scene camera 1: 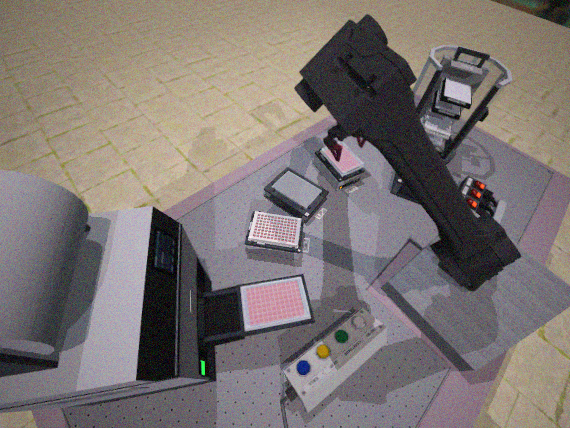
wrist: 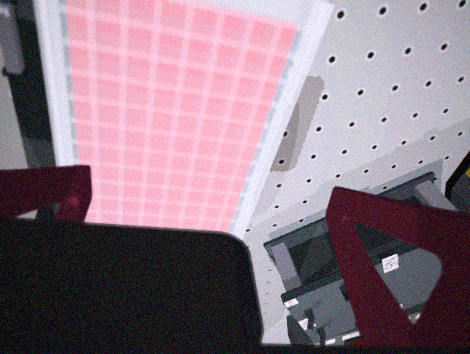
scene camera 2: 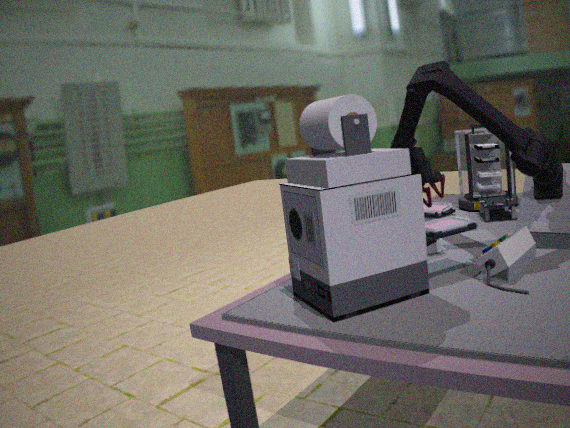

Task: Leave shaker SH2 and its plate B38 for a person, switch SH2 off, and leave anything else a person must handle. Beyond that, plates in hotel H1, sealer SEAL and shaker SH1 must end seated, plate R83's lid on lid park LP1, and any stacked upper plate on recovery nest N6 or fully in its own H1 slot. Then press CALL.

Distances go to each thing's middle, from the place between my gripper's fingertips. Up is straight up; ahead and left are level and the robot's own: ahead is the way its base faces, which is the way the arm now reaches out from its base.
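The grey lid (scene camera 1: 293, 187) has my hand 210 mm to the right of it, 20 mm short of it and 40 mm above it. Going by their middles, the lid is the nearest to my hand of the things named here. As for the plate hotel (scene camera 1: 488, 76), it is 100 mm behind my hand, 90 mm higher than it, and 350 mm to the right of it.
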